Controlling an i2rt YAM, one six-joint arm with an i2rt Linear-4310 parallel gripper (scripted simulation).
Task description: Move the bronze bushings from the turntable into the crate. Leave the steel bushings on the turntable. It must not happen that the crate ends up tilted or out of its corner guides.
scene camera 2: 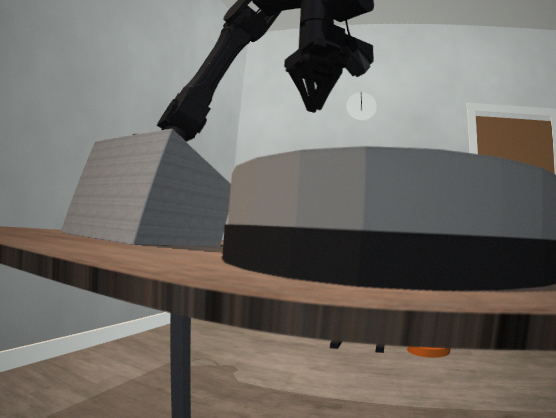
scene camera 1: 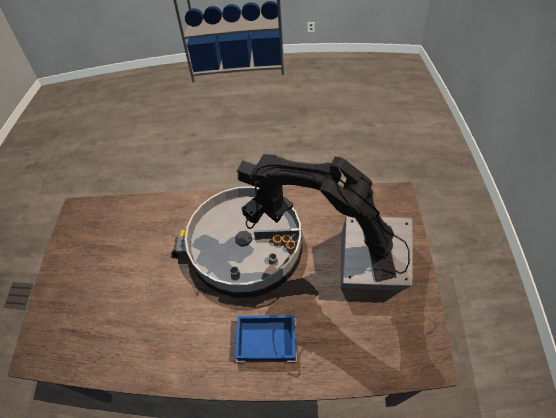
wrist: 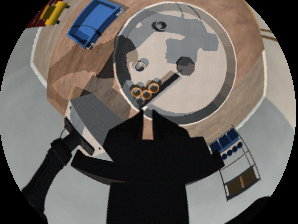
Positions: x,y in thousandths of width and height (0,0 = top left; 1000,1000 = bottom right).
Labels:
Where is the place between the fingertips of my gripper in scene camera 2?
566,264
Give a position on a blue crate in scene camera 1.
490,803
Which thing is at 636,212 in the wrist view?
A grey turntable.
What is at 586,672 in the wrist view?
My gripper.

